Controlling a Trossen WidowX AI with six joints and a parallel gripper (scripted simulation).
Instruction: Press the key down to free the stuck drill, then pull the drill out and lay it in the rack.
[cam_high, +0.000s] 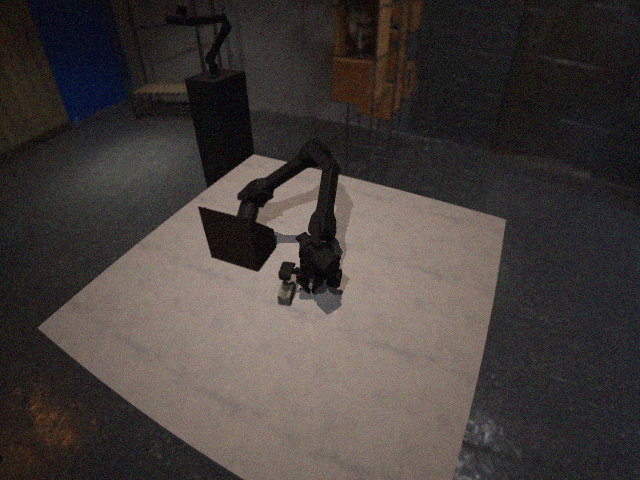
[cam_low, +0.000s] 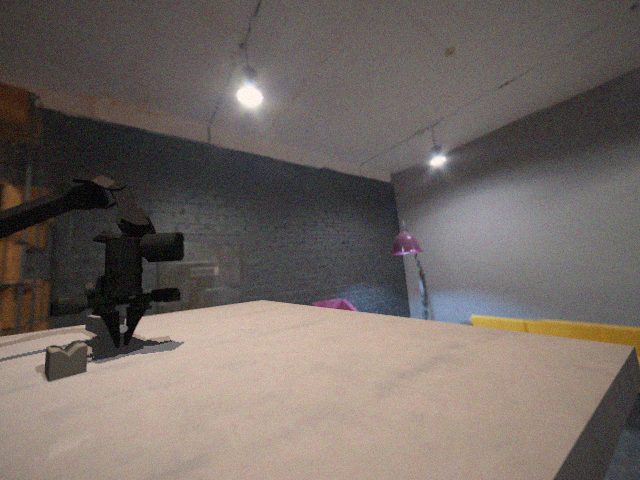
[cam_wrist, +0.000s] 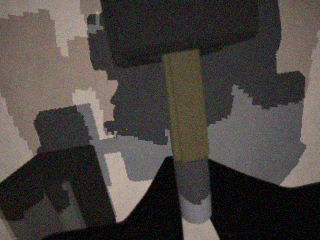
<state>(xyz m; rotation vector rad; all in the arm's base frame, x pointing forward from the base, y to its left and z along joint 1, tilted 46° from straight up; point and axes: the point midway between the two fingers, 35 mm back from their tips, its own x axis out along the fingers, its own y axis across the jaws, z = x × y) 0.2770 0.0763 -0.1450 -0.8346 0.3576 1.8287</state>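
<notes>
My gripper tip is now 5 cm to the right of the drill, 3 cm below it and 2 cm past it. Round my gripper tip: grey sleeve (13 cm to the left, 6 cm behind, 2 cm above); then rack (6 cm behind, 5 cm to the right).
</notes>
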